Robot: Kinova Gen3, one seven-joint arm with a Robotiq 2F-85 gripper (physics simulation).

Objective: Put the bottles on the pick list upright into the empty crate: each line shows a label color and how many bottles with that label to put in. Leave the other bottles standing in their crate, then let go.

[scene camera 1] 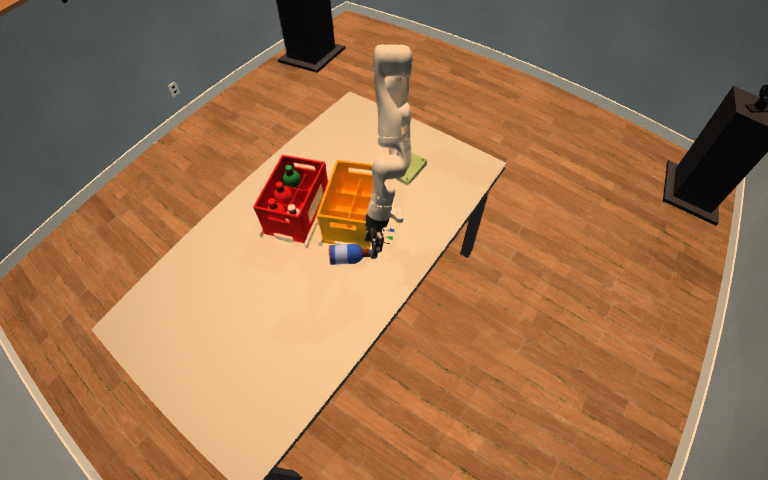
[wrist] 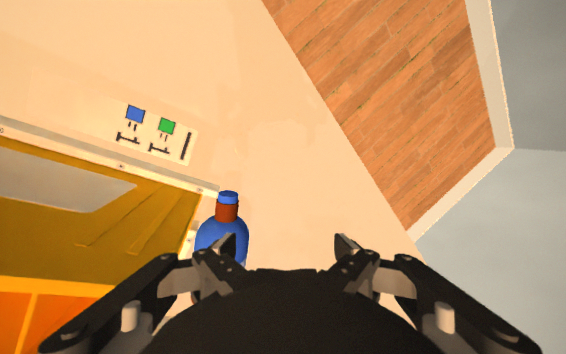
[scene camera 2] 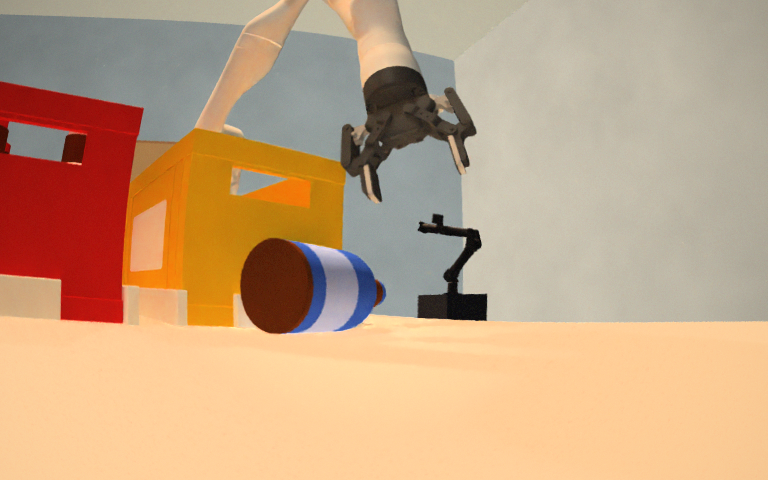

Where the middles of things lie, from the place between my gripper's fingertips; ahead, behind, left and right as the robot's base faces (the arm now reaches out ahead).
Scene:
Right now the pick list (wrist: 54,99) is 19 cm behind my hand, 4 cm to the right of it and 14 cm below it.

